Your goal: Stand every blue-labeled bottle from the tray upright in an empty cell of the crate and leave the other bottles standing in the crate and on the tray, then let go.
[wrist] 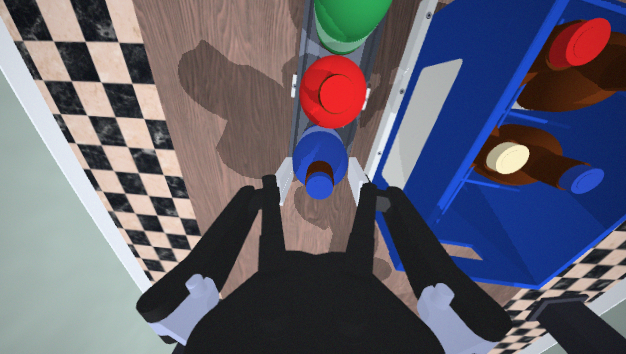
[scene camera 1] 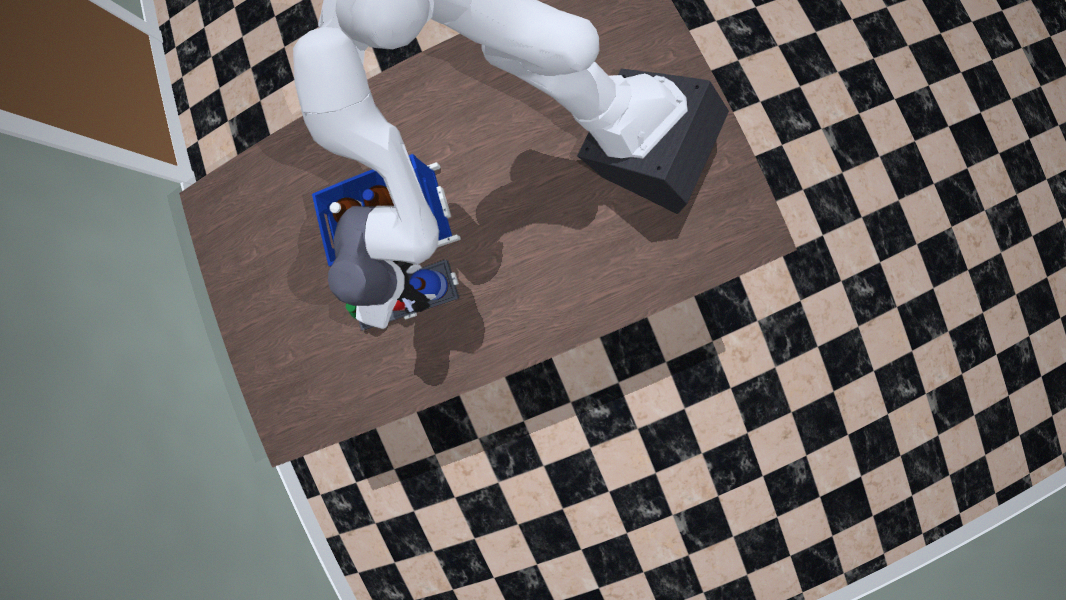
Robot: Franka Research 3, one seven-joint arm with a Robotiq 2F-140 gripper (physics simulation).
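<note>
A blue bottle (scene camera 1: 432, 281) (wrist: 320, 145) with a blue cap stands upright at the near end of the narrow grey tray (scene camera 1: 453, 289) (wrist: 296, 120). Behind it on the tray stand a red bottle (scene camera 1: 398, 305) (wrist: 335, 92) and a green bottle (scene camera 1: 349, 307) (wrist: 352, 22). My gripper (scene camera 1: 419, 296) (wrist: 320, 167) is partly open, with one finger on each side of the blue bottle, and grips nothing. The blue crate (scene camera 1: 434, 186) (wrist: 465, 55) holds brown bottles with red (wrist: 582, 44), cream (wrist: 507, 157) and blue (wrist: 582, 179) caps. Their labels are hidden.
In the wrist view, the crate's tall wall rises close to the right of the tray and the right finger. A wooden table (scene camera 1: 552, 275) (wrist: 240, 120) lies under both. In the scene view the arm covers part of the crate and tray.
</note>
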